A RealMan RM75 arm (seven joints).
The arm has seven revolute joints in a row. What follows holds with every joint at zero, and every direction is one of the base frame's. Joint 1 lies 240.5 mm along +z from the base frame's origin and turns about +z. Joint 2 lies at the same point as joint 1 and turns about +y. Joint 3 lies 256 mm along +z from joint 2 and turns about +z. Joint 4 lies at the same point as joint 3 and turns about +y. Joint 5 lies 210 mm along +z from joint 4 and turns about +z. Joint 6 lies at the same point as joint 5 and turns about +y. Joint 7 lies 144 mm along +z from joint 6 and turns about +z. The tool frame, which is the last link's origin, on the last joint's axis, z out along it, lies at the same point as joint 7; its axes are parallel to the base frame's.
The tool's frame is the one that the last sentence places.
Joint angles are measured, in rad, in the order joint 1, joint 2, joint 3, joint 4, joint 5, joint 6, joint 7. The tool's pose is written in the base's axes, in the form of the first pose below.
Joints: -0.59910, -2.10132, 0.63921, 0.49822, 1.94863, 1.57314, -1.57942
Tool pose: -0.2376, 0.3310, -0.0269; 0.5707, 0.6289, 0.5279; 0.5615, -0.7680, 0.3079; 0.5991, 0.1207, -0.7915
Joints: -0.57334, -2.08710, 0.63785, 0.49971, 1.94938, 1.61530, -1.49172
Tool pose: -0.2455, 0.3224, -0.0203; 0.6168, 0.5760, 0.5366; 0.5013, -0.8129, 0.2964; 0.6069, 0.0861, -0.7901
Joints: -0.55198, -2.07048, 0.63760, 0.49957, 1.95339, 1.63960, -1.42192
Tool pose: -0.2540, 0.3163, -0.0139; 0.6543, 0.5374, 0.5321; 0.4523, -0.8420, 0.2941; 0.6061, 0.0483, -0.7939
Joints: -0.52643, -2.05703, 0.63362, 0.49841, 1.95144, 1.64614, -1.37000
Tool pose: -0.2644, 0.3110, -0.0081; 0.6736, 0.5236, 0.5217; 0.4203, -0.8519, 0.3123; 0.6079, 0.0089, -0.7939
